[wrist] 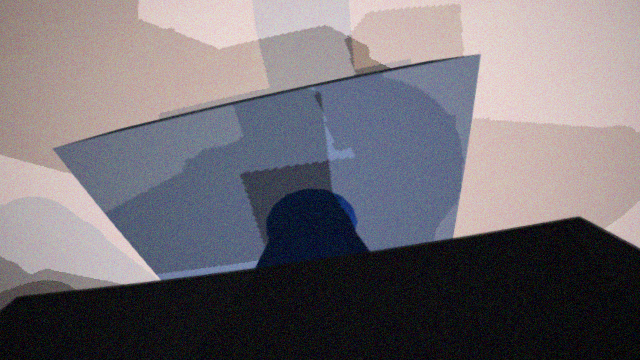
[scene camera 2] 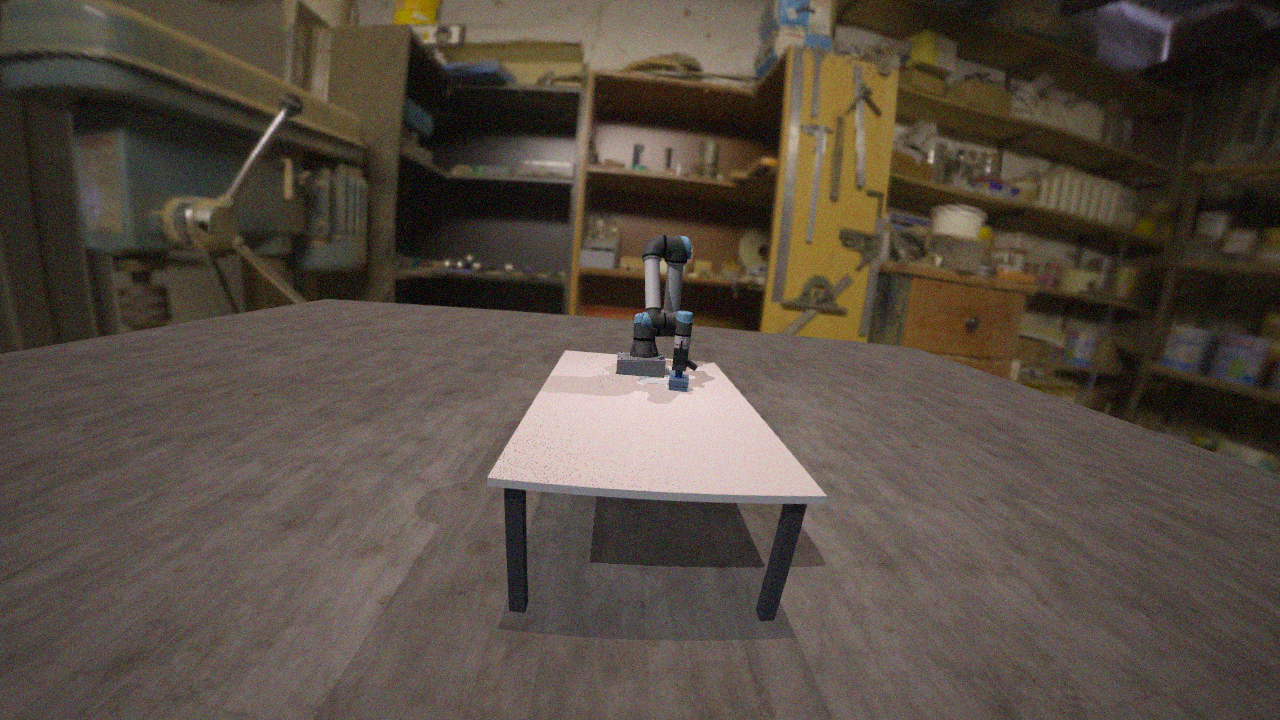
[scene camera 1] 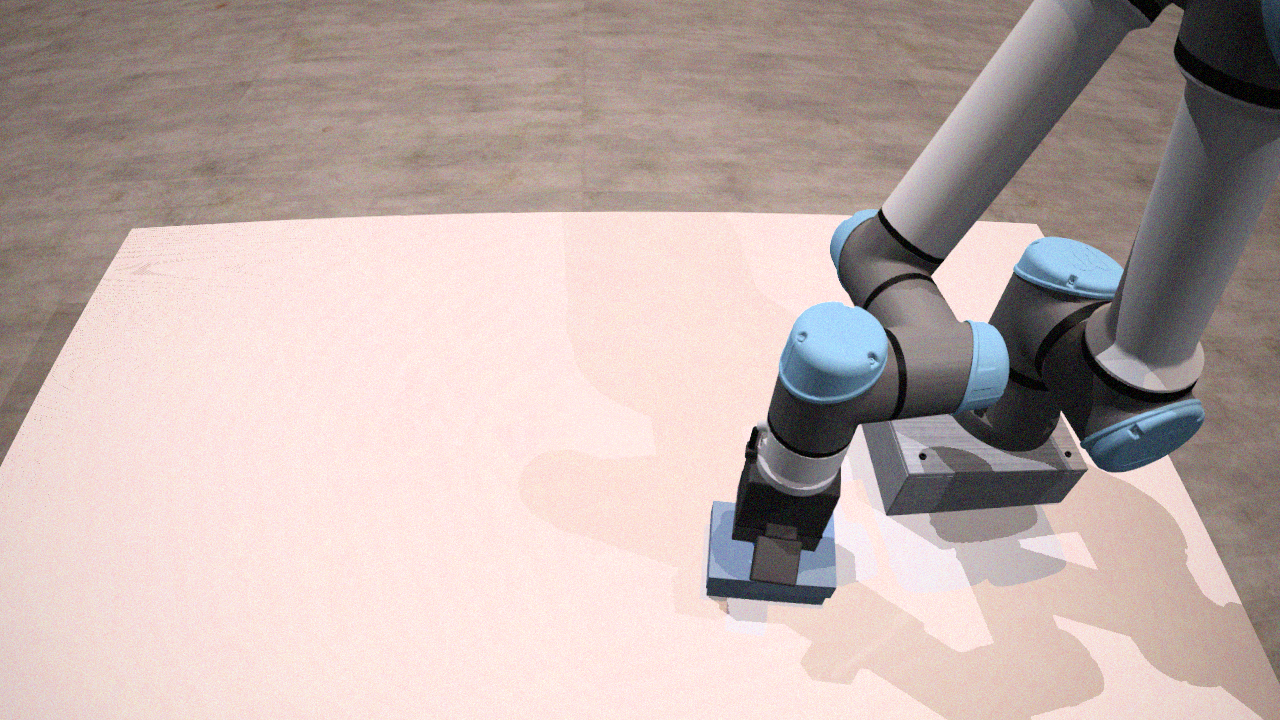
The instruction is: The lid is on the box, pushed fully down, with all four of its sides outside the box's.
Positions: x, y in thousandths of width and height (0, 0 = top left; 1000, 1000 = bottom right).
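Note:
There's a blue box (scene camera 1: 555, 823) here, and I can see my suction cup (wrist: 485, 624) too.

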